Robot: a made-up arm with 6 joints.
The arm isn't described. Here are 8 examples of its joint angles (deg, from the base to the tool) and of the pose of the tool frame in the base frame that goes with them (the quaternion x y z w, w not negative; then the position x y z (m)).
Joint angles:
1: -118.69 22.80 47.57 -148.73 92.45 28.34
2: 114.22 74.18 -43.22 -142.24 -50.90 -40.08
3: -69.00 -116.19 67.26 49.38 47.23 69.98
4: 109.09 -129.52 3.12 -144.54 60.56 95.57
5: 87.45 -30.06 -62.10 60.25 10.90 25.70
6: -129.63 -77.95 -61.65 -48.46 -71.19 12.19
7: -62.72 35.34 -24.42 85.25 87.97 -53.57
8: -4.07 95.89 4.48 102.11 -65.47 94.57
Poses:
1: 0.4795 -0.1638 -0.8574 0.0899 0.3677 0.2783 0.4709
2: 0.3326 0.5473 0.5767 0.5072 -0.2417 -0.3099 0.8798
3: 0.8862 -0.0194 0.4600 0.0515 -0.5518 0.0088 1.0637
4: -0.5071 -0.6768 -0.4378 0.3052 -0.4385 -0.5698 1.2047
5: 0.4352 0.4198 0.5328 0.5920 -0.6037 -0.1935 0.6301
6: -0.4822 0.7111 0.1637 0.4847 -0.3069 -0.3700 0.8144
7: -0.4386 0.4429 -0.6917 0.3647 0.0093 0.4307 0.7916
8: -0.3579 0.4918 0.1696 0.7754 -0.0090 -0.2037 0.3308
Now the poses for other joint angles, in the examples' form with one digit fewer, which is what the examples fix.
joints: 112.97 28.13 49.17 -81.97 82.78 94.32
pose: 0.064 0.264 -0.733 0.623 -0.592 0.040 0.328
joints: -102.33 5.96 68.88 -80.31 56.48 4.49
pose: -0.198 0.725 0.639 0.166 0.301 -0.375 0.752
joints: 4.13 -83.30 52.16 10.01 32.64 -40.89
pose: 0.806 -0.175 0.455 0.337 -0.287 -0.078 0.377
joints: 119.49 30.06 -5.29 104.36 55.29 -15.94
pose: 0.763 -0.527 0.117 0.355 -0.122 0.506 0.665
